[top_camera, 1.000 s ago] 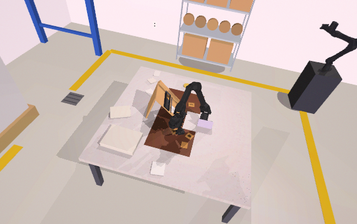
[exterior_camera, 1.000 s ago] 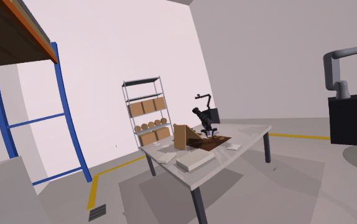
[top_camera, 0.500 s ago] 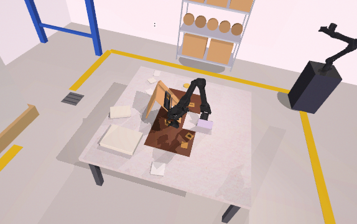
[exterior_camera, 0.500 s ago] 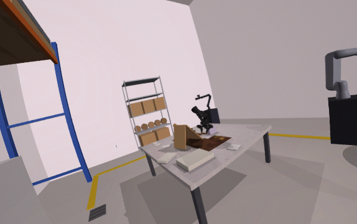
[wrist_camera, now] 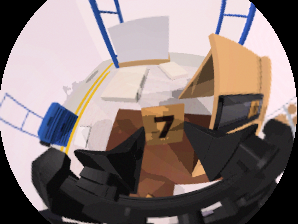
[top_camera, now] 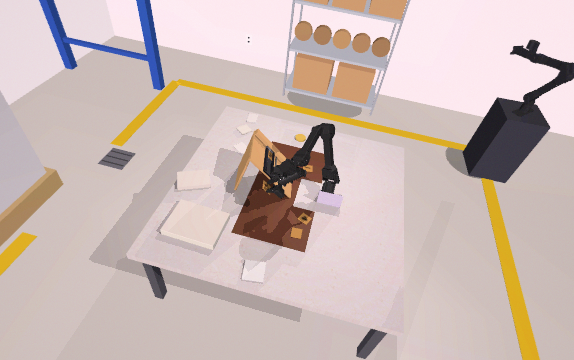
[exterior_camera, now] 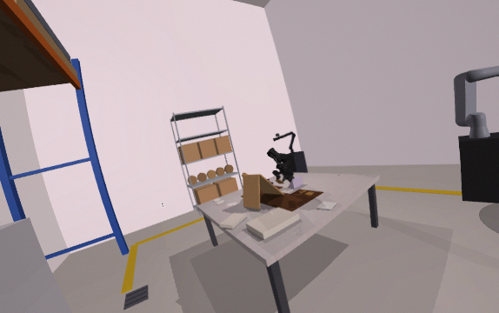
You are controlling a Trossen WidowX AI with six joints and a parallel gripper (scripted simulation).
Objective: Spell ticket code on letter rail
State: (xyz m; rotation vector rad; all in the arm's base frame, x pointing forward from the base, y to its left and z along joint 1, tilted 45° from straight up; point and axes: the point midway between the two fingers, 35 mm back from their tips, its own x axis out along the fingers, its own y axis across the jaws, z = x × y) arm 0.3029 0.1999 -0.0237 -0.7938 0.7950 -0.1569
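My gripper tip is 4 cm past the ticket, 17 cm to the left of it and 8 cm above it. The rest, counted from my gripper tip: tan letter tile (right at my gripper tip); then cream box (31 cm ahead, 20 cm to the left, 15 cm below); then brown mat (12 cm behind, 17 cm to the right, 17 cm below).
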